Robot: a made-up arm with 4 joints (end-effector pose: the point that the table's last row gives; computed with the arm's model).
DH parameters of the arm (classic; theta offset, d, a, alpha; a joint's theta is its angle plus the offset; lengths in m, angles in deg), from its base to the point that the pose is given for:
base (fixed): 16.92 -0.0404 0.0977 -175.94
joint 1: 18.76 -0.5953 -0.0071 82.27
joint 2: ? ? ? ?
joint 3: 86.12 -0.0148 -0.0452 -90
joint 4: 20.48 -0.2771 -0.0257 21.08
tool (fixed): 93.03 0.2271 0 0
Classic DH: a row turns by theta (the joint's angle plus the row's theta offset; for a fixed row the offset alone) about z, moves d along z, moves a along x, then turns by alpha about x.
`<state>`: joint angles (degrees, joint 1 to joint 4).
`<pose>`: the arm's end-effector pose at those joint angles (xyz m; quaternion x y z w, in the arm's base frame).
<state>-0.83 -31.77 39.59 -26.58</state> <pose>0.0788 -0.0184 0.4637 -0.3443 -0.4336 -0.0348 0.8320</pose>
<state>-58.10 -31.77 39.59 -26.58</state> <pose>0.1009 -0.0337 0.4622 -0.0856 -0.5718 0.3518 0.7362</pose>
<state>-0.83 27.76 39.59 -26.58</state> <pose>0.0109 -0.0132 0.5250 -0.3242 0.0474 0.1092 0.9385</pose>
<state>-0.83 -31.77 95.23 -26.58</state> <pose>0.0684 -0.1102 0.4896 -0.7397 -0.3331 -0.0713 0.5803</pose>
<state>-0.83 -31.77 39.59 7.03</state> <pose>0.0591 -0.0566 0.4883 -0.3604 -0.3304 0.2381 0.8392</pose>
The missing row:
joint 2: 88.58 -0.0254 -0.0333 -91.7
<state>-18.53 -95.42 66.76 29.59</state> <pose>0.1266 -0.0985 0.5033 -0.5530 -0.6172 0.1149 0.5477</pose>
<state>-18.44 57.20 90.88 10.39</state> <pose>0.0916 -0.1072 0.6168 -0.4581 0.3396 0.6553 0.4954</pose>
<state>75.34 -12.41 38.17 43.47</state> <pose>0.0179 0.0158 0.5468 -0.2152 0.1422 -0.0430 0.9652</pose>
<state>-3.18 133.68 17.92 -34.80</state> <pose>0.1009 0.0378 0.6297 -0.1407 0.8144 0.0887 0.5560</pose>
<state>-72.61 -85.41 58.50 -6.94</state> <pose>0.1729 0.0057 0.4882 0.0031 -0.8472 0.2048 0.4902</pose>
